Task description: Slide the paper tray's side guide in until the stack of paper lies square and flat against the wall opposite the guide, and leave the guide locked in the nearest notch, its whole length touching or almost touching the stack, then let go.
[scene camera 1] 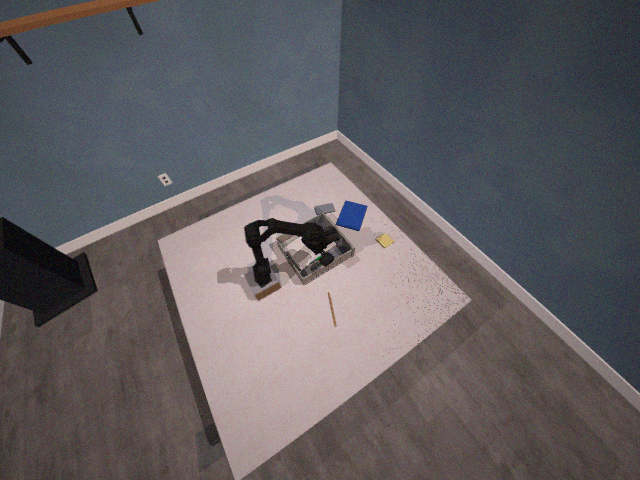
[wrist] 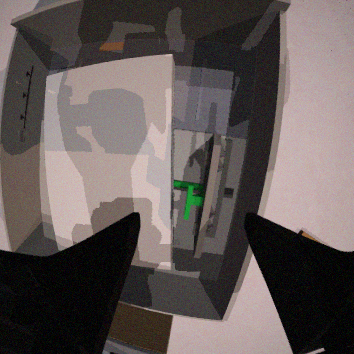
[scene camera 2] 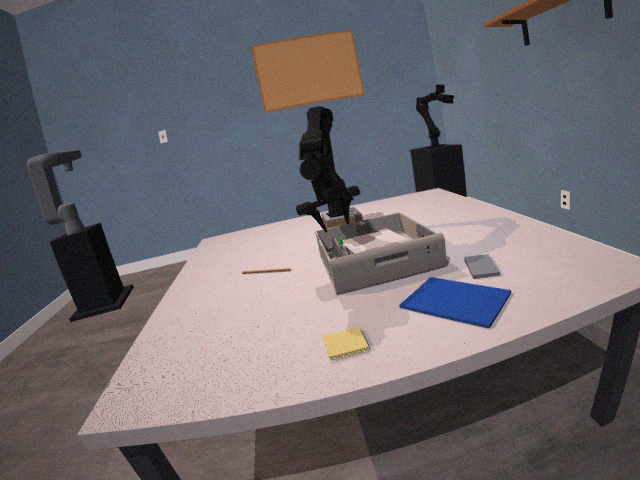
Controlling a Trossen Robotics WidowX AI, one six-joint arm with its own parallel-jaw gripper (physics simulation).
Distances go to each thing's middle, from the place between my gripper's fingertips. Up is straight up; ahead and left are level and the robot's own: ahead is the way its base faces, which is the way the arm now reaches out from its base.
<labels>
Right now the side guide (wrist: 216,159) is 7 cm below my hand. Also, from my hand: blue book (scene camera 2: 478,305): 39 cm ahead, 13 cm to the left, 11 cm below; then white paper stack (scene camera 2: 384,237): 11 cm to the left, 9 cm below, 2 cm ahead; then yellow notepad (scene camera 2: 349,342): 40 cm ahead, 14 cm to the right, 11 cm below.
</labels>
